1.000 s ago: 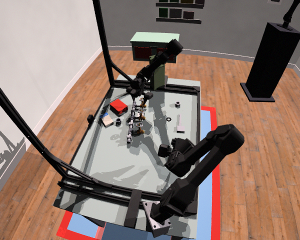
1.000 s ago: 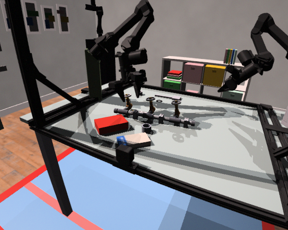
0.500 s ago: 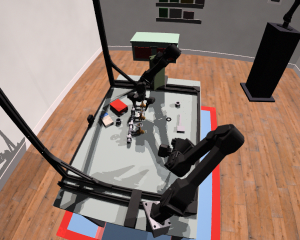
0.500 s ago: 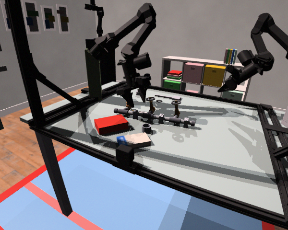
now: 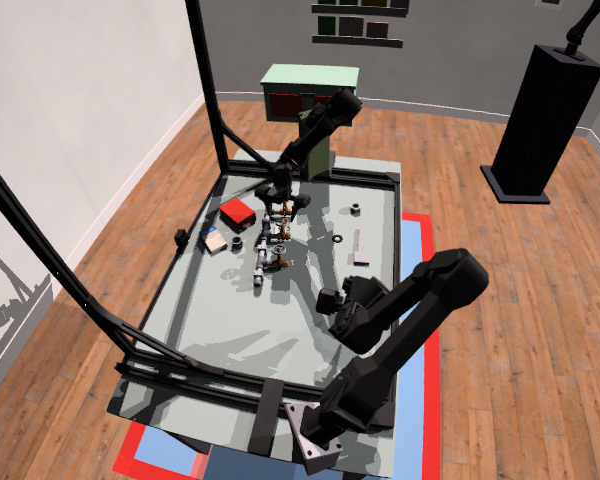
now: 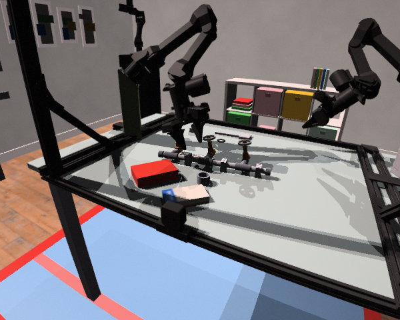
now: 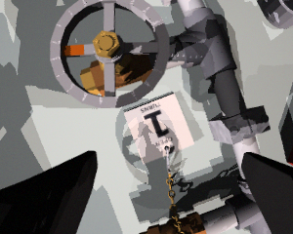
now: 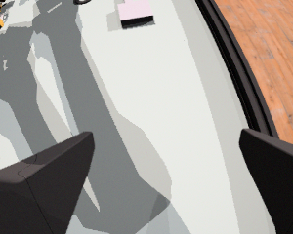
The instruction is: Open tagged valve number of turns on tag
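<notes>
Right now my left hand is 10 mm past the white tag, 20 mm to the left of it and 70 mm above it. The rest, counted from my left hand: nut (270 mm ahead, 80 mm to the left, 70 mm below); then grey flat piece (270 mm ahead, 120 mm to the right, 70 mm below); then red box (170 mm behind, 50 mm to the left, 60 mm below).
</notes>
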